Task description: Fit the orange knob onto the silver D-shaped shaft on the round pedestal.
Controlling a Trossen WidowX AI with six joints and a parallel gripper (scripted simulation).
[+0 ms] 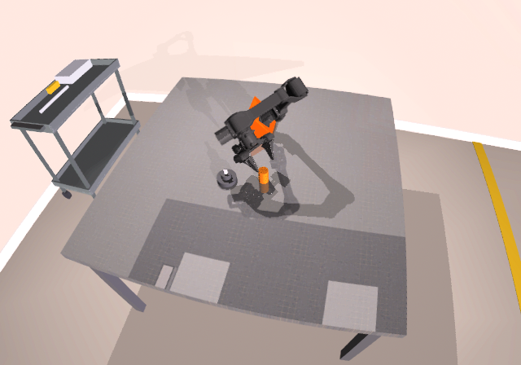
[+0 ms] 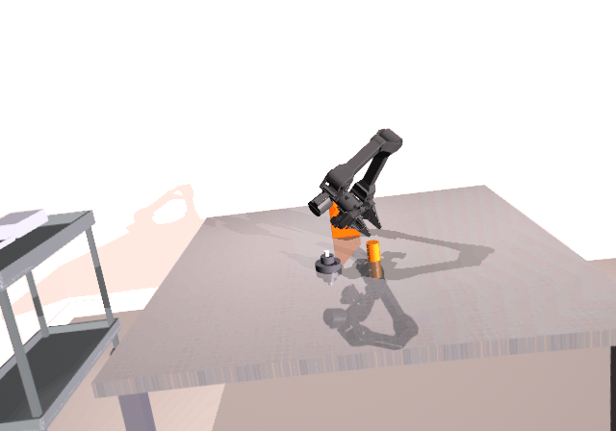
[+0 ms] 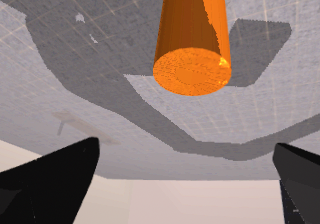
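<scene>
My gripper tip is now 5 cm above the orange knob, 1 cm to the left of it and 1 cm past it. From my gripper tip the other things lie so: round pedestal (17 cm to the right, 6 cm below).
</scene>
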